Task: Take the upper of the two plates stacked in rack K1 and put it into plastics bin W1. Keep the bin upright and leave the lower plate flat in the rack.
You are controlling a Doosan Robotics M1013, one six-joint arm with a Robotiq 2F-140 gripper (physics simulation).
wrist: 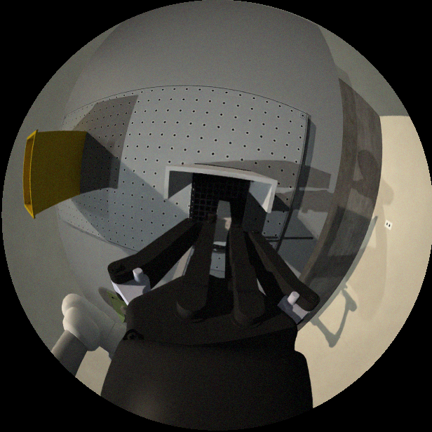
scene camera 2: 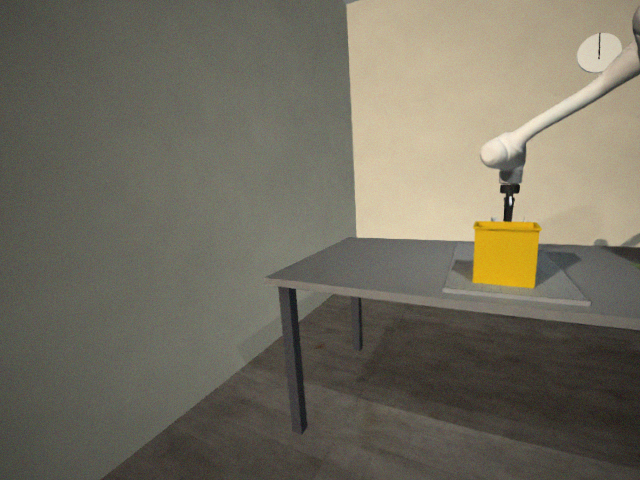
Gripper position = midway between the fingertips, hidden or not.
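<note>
My gripper (wrist: 222, 210), in sight. Yellow plastics bin W1 (scene camera 2: 505, 253), also (wrist: 51, 171). Black gridded plate (wrist: 206, 189); scene camera 2 does not show it, hidden by the yellow plastics bin W1.
</note>
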